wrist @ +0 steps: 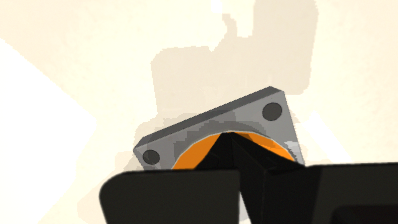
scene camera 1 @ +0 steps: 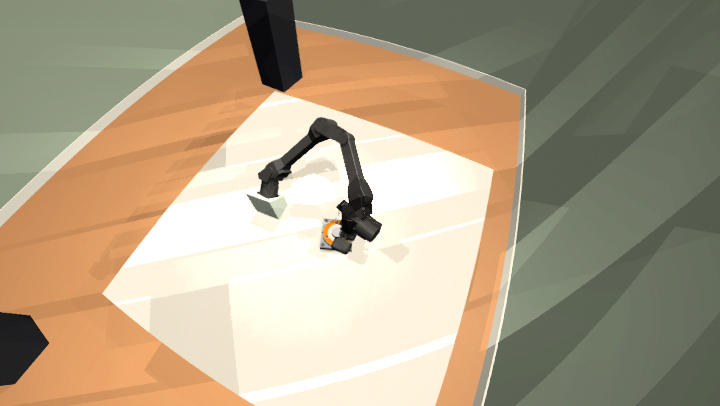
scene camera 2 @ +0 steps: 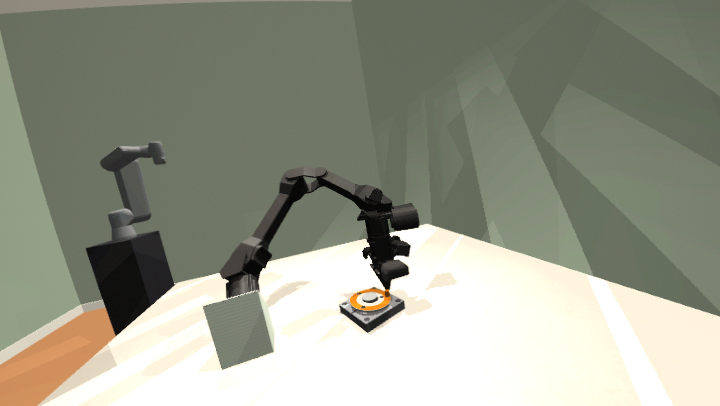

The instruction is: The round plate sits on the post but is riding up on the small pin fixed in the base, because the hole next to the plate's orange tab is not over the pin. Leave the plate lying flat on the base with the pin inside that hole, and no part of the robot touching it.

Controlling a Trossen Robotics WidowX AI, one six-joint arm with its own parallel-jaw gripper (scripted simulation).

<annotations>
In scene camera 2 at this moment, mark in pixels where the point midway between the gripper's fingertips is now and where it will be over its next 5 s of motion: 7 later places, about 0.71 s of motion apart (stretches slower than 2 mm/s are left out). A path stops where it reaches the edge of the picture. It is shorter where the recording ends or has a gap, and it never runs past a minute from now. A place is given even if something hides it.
My gripper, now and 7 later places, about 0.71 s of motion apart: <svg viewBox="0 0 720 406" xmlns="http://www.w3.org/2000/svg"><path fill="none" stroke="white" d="M387 290L388 290L389 293L389 295L388 298L385 301L378 305L369 307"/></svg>
</annotations>
